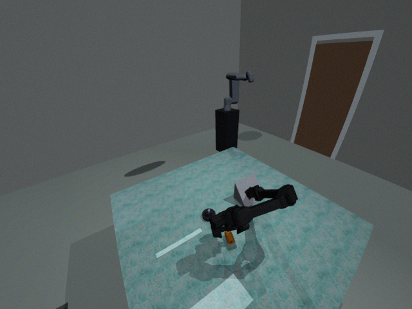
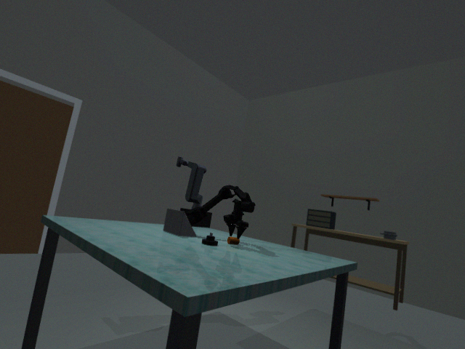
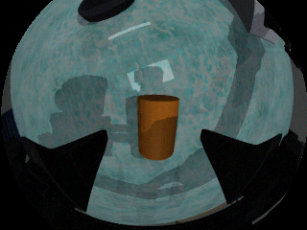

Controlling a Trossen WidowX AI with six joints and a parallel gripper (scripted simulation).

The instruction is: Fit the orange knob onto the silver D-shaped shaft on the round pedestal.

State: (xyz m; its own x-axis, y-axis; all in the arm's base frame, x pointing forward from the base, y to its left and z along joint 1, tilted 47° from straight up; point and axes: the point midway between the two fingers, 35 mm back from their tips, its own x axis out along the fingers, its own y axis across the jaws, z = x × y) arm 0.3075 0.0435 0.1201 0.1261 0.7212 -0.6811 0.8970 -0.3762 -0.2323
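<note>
Right now the orange knob is 20 mm below my gripper tip, 10 mm to the right of it and 10 mm behind it. From my gripper tip the other things lie so: round black pedestal 190 mm to the right, 10 mm below, 10 mm behind.
</note>
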